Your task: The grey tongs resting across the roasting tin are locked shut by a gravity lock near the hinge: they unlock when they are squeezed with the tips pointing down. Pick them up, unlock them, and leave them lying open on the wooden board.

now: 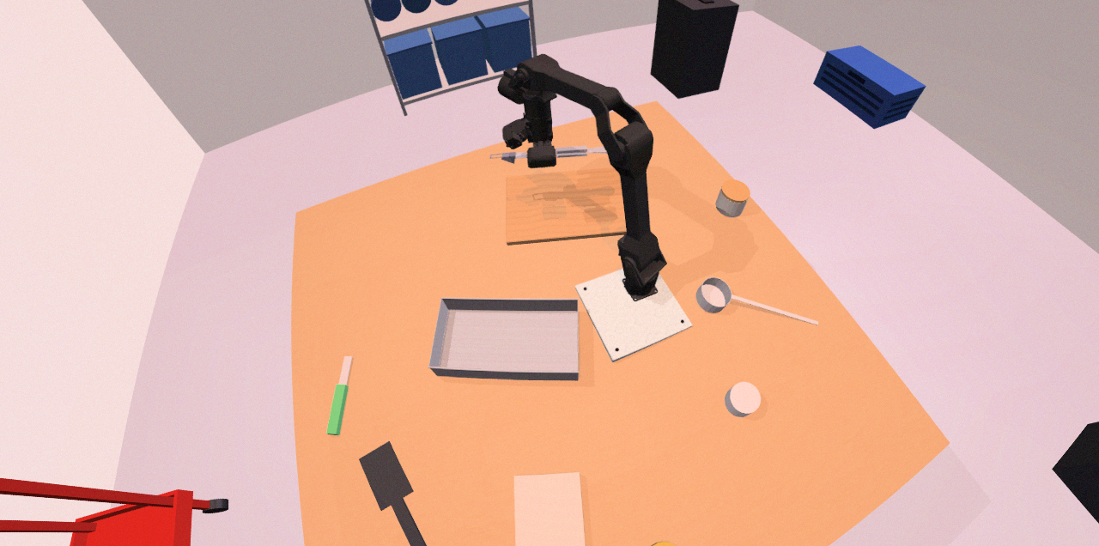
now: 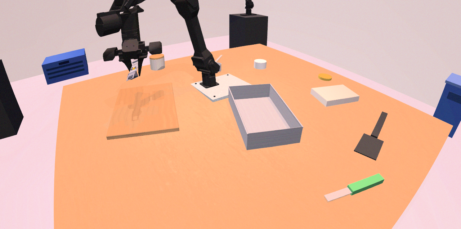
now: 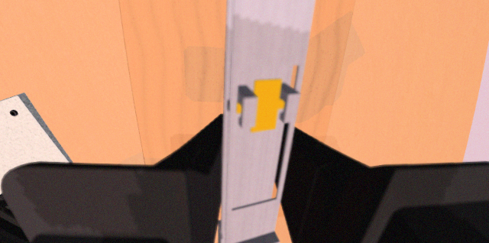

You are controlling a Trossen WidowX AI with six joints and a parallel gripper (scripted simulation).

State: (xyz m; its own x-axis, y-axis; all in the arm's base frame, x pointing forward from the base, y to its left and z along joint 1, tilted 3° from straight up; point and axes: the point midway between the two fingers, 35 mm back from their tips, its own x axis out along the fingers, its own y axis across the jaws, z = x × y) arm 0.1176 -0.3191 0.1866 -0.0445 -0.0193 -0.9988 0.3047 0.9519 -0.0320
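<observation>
The yellow lock piece is 2 cm ahead of my gripper tip, 1 cm to the right of it and 4 cm above it. Also, from my gripper tip: grey roasting tin 22 cm ahead, 34 cm to the left, 13 cm below; then wooden board 7 cm behind, 2 cm to the left, 15 cm below; then white puck 18 cm behind, 66 cm to the left, 14 cm below.
</observation>
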